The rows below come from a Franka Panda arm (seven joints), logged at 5 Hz.
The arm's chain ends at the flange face. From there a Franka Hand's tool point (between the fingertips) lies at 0.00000 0.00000 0.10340 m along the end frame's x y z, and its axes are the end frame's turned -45 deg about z.
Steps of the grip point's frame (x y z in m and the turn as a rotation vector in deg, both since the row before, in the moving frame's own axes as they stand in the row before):
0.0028 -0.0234 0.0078 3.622 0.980 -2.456
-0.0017 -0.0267 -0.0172 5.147 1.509 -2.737
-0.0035 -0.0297 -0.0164 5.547 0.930 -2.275
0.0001 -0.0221 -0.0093 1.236 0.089 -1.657
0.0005 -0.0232 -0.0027 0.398 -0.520 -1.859
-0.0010 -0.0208 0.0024 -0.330 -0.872 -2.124
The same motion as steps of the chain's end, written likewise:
-0.0111 -0.0127 0.0080 3.254 -1.868 -2.456
-0.0152 -0.0093 -0.0167 4.707 -2.572 -2.737
-0.0174 -0.0104 -0.0159 4.580 -3.265 -2.275
-0.0141 -0.0140 -0.0093 0.937 -0.811 -1.657
-0.0149 -0.0169 -0.0027 -0.086 -0.649 -1.859
-0.0148 -0.0155 0.0024 -0.850 -0.383 -2.124

